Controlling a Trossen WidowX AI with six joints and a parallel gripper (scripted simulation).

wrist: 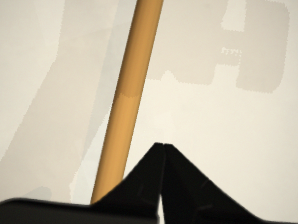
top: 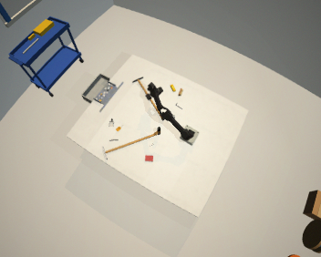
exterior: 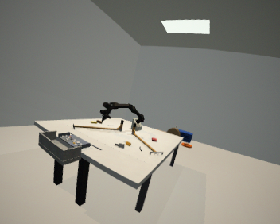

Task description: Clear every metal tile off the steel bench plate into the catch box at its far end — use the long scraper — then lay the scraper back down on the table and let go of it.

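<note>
The long scraper lies 3 cm ahead of my gripper tip, 1 cm to the left of it and 4 cm below it. Also, from my gripper tip: red block: 32 cm behind, 58 cm to the left, 9 cm below; then yellow piece: 12 cm behind, 25 cm to the right, 8 cm below; then long wooden-handled tool: 9 cm behind, 53 cm to the left, 4 cm below.
</note>
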